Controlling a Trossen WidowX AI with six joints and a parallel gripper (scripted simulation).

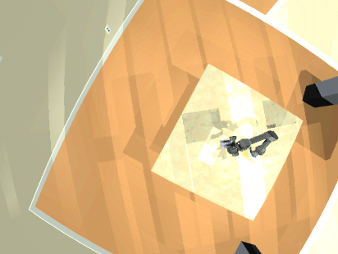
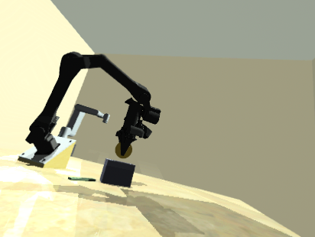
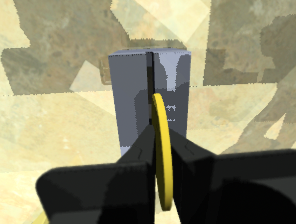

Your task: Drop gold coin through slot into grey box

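Right now my gripper tip is 20 mm below the gold coin.
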